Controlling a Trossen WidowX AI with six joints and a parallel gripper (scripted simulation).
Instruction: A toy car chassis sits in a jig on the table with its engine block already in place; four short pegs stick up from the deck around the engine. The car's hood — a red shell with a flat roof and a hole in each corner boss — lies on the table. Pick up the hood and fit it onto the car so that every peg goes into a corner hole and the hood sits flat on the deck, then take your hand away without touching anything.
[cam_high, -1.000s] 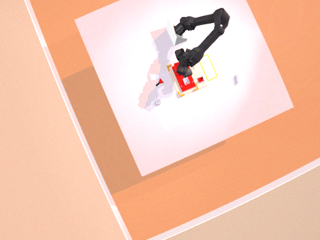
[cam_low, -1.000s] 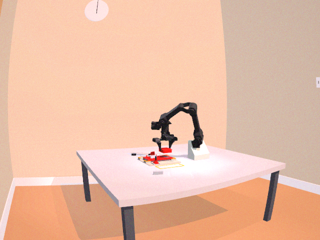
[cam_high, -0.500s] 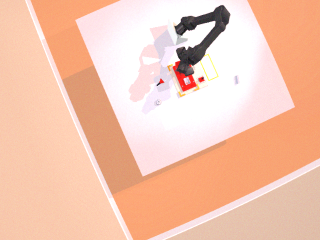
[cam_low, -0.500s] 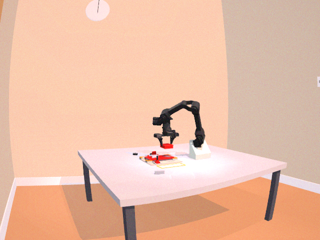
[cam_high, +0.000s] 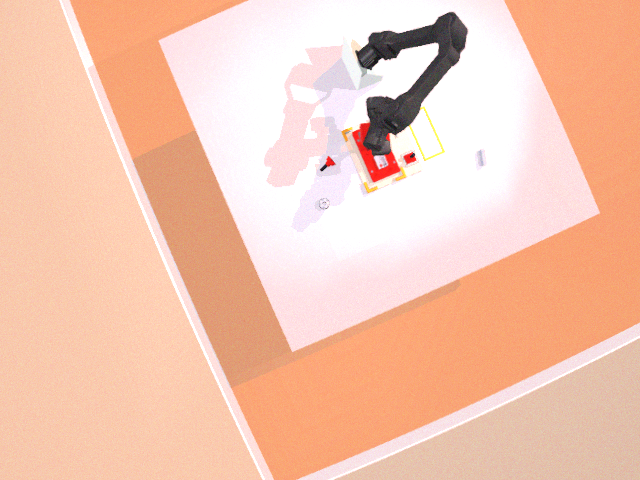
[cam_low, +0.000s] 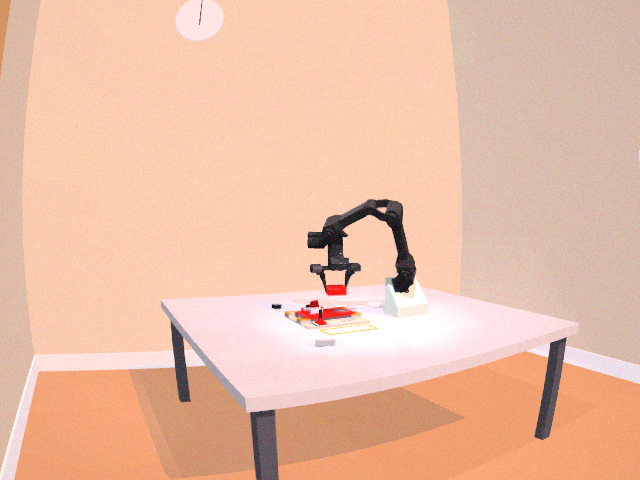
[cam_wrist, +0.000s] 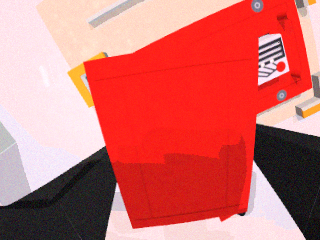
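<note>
My gripper tip is 8 cm short of the grey engine block, 1 cm to the right of it and 8 cm above it. From my gripper tip the other things lie so: hood 1 cm above; black wheel 17 cm ahead, 23 cm to the right, 10 cm below.
</note>
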